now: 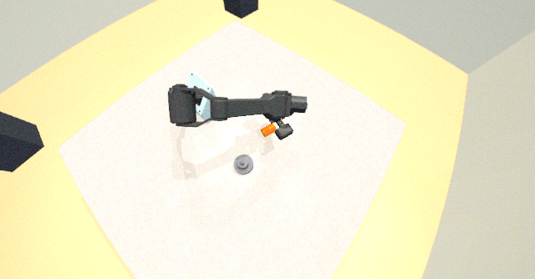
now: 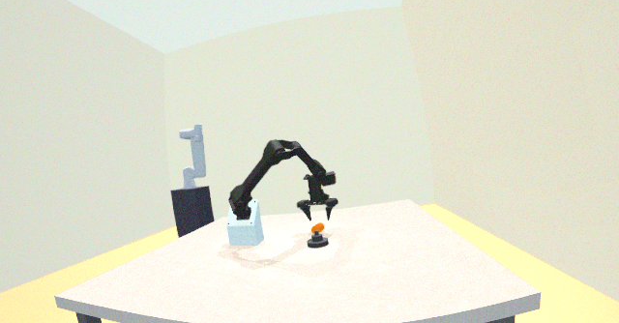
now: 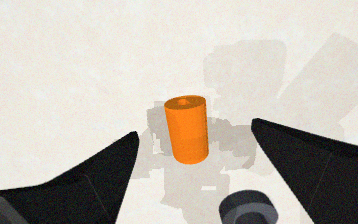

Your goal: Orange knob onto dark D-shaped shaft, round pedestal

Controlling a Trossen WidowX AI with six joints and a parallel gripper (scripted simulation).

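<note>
The orange knob lies 1 cm behind my gripper tip, 2 cm to the right of it and 3 cm below it. The rest, counted from my gripper tip: pedestal with shaft 1 cm ahead, 20 cm to the right, 2 cm below.
</note>
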